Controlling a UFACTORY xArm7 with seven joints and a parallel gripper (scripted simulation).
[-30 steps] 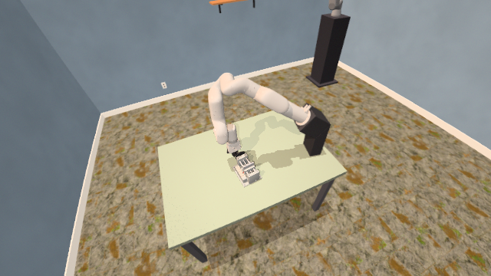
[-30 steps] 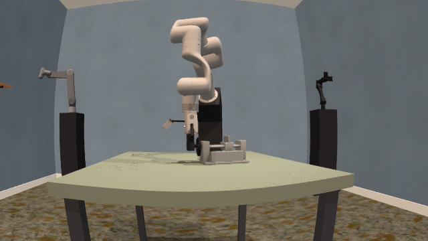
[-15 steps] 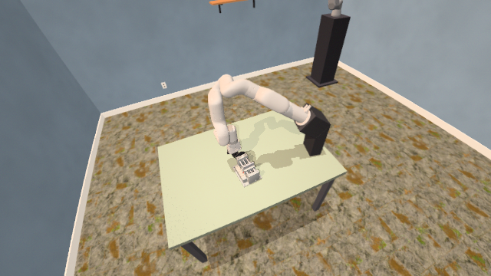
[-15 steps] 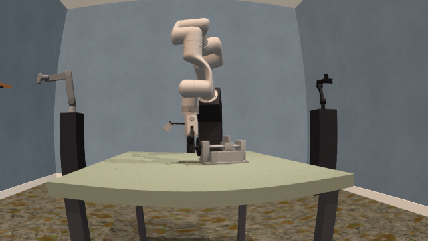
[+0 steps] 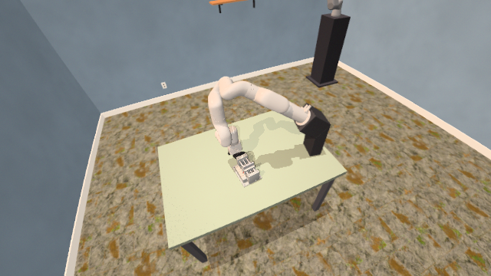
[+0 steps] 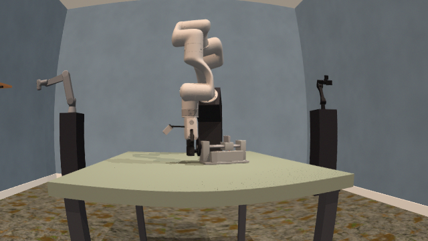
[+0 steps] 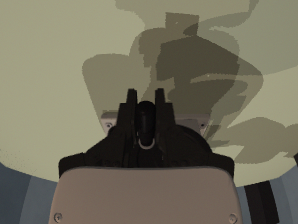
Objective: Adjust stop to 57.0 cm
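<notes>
The black handwheel lies 1 cm behind my hand and 2 cm to the left of it. Round my hand: grey stop block 4 cm behind, 17 cm to the left, 3 cm above.
</notes>
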